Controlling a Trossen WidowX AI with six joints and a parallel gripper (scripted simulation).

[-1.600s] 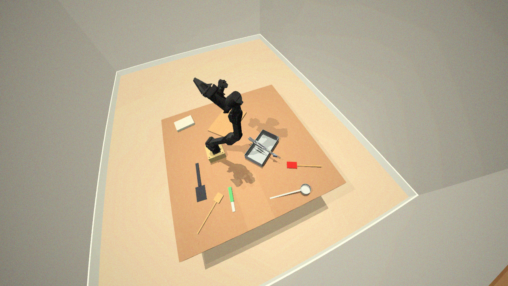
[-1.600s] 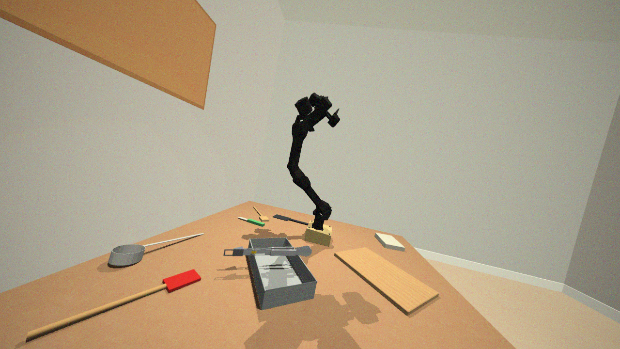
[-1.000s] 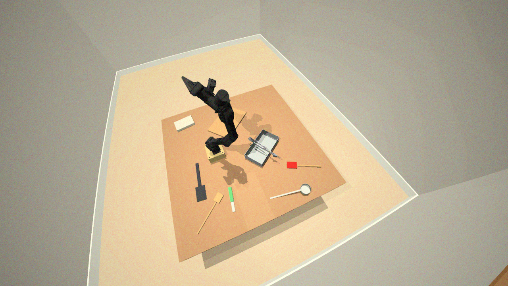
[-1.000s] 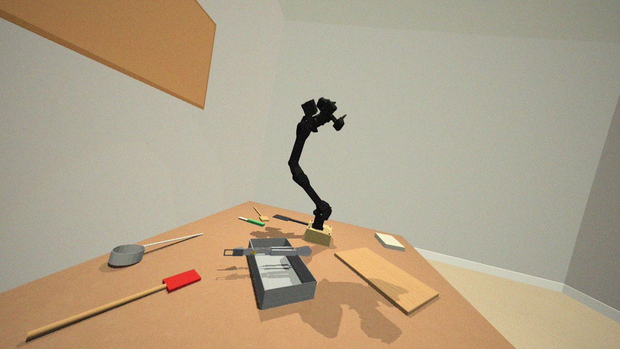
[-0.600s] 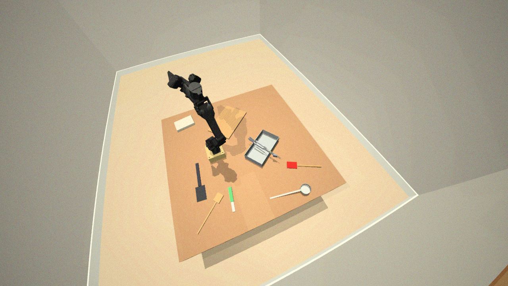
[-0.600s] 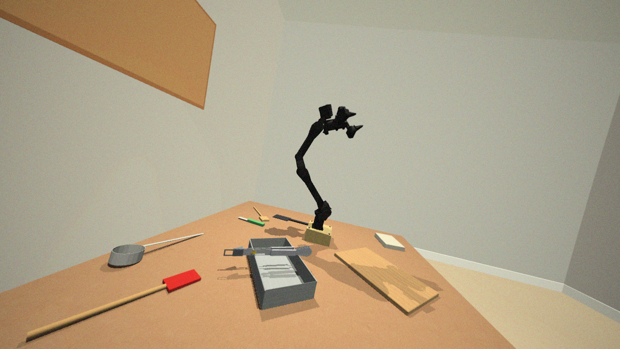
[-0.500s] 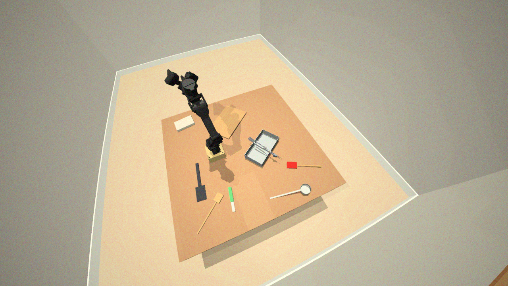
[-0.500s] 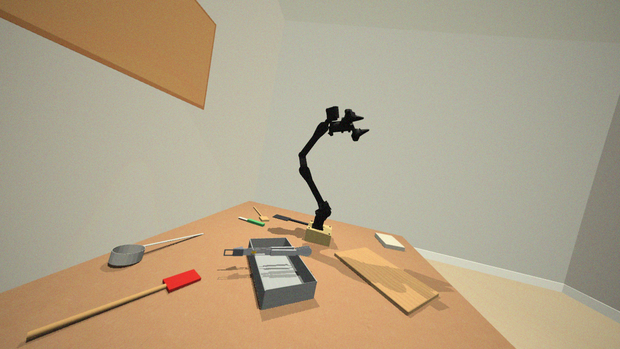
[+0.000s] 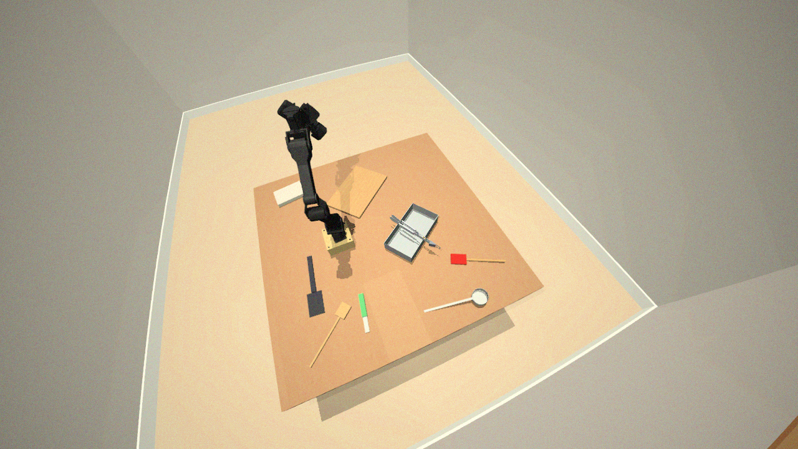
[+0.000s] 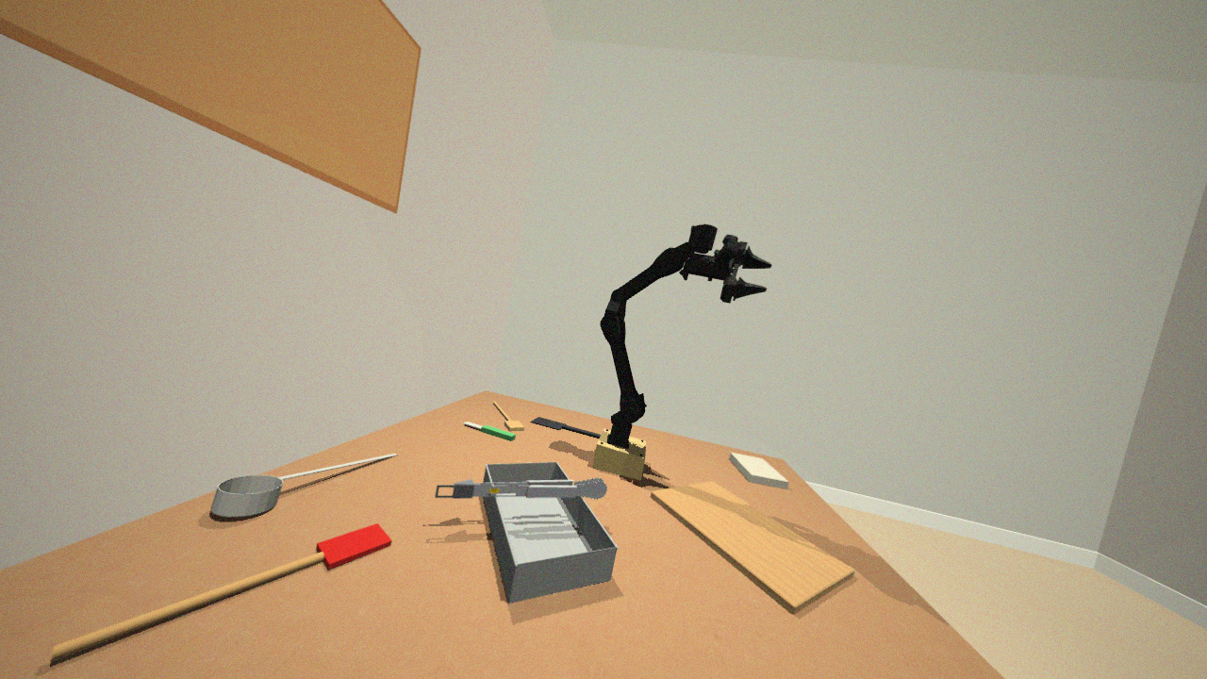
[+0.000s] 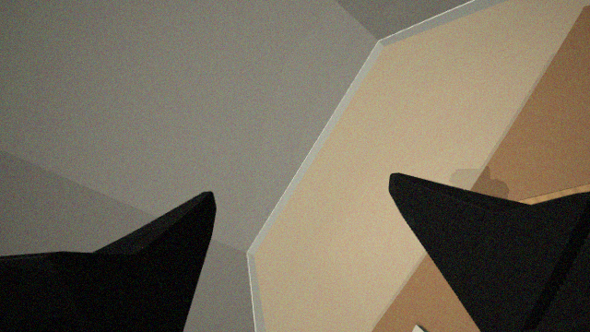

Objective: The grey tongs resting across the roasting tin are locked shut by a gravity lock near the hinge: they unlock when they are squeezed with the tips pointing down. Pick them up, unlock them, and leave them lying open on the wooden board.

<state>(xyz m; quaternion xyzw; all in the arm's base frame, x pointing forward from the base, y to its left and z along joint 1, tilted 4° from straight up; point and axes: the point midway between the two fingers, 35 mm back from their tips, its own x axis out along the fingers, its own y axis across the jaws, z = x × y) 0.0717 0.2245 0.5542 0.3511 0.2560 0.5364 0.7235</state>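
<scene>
Now: the grey roasting tin 27 cm ahead of my gripper tip, 44 cm to the right of it and 58 cm below it. Round my gripper tip: wooden board: 13 cm ahead, 1 cm to the left, 60 cm below; then black spatula: 32 cm behind, 46 cm to the right, 60 cm below; then white block: 27 cm behind, 20 cm to the left, 59 cm below.
</scene>
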